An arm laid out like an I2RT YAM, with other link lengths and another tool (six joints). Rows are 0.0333 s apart.
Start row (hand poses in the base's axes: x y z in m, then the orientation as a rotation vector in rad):
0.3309, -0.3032, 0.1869, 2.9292, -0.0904, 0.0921
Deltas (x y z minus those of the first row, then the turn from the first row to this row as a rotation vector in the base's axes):
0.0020, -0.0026, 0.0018, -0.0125, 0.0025, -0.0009
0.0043, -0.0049, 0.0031, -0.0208, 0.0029, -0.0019
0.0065, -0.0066, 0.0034, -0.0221, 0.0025, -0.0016
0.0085, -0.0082, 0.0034, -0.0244, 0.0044, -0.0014
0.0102, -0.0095, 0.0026, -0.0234, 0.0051, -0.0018
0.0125, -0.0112, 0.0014, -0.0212, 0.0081, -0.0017
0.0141, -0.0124, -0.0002, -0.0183, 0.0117, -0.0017
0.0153, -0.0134, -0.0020, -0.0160, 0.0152, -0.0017
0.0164, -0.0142, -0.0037, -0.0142, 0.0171, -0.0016
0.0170, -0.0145, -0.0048, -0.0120, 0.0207, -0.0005
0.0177, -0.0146, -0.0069, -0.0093, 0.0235, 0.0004
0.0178, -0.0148, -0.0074, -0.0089, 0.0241, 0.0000
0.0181, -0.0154, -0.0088, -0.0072, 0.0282, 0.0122
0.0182, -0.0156, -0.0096, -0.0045, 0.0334, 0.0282
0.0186, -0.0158, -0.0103, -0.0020, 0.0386, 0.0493
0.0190, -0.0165, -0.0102, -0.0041, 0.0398, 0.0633
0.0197, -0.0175, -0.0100, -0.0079, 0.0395, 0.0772
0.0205, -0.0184, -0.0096, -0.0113, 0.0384, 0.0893
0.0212, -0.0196, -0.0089, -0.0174, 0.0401, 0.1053
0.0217, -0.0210, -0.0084, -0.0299, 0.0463, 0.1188
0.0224, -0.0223, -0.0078, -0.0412, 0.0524, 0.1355
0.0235, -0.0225, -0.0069, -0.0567, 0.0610, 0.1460
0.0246, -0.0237, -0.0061, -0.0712, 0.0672, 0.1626
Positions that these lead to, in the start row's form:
0.3329, -0.3058, 0.1887, 2.9167, -0.0904, 0.0885
0.3352, -0.3081, 0.1900, 2.9084, -0.0912, 0.0880
0.3374, -0.3098, 0.1903, 2.9071, -0.0908, 0.0886
0.3394, -0.3114, 0.1903, 2.9048, -0.0900, 0.0859
0.3411, -0.3127, 0.1895, 2.9058, -0.0906, 0.0848
0.3434, -0.3144, 0.1883, 2.9081, -0.0901, 0.0804
0.3450, -0.3156, 0.1867, 2.9110, -0.0898, 0.0751
0.3462, -0.3166, 0.1849, 2.9133, -0.0894, 0.0700
0.3473, -0.3174, 0.1832, 2.9152, -0.0891, 0.0672
0.3479, -0.3177, 0.1821, 2.9175, -0.0871, 0.0620
0.3486, -0.3178, 0.1800, 2.9202, -0.0855, 0.0580
0.3487, -0.3180, 0.1795, 2.9206, -0.0860, 0.0570
0.3490, -0.3186, 0.1781, 2.9231, -0.0677, 0.0529
0.3491, -0.3188, 0.1773, 2.9267, -0.0437, 0.0477
0.3495, -0.3190, 0.1766, 2.9302, -0.0121, 0.0432
0.3499, -0.3197, 0.1767, 2.9285, 0.0087, 0.0437
0.3506, -0.3207, 0.1769, 2.9250, 0.0291, 0.0463
0.3514, -0.3216, 0.1773, 2.9218, 0.0468, 0.0499
0.3521, -0.3228, 0.1780, 2.9158, 0.0706, 0.0500
0.3526, -0.3242, 0.1785, 2.9032, 0.0915, 0.0435
0.3533, -0.3255, 0.1791, 2.8915, 0.1168, 0.0375
0.3544, -0.3257, 0.1800, 2.8756, 0.1335, 0.0272
0.3555, -0.3269, 0.1808, 2.8604, 0.1584, 0.0212

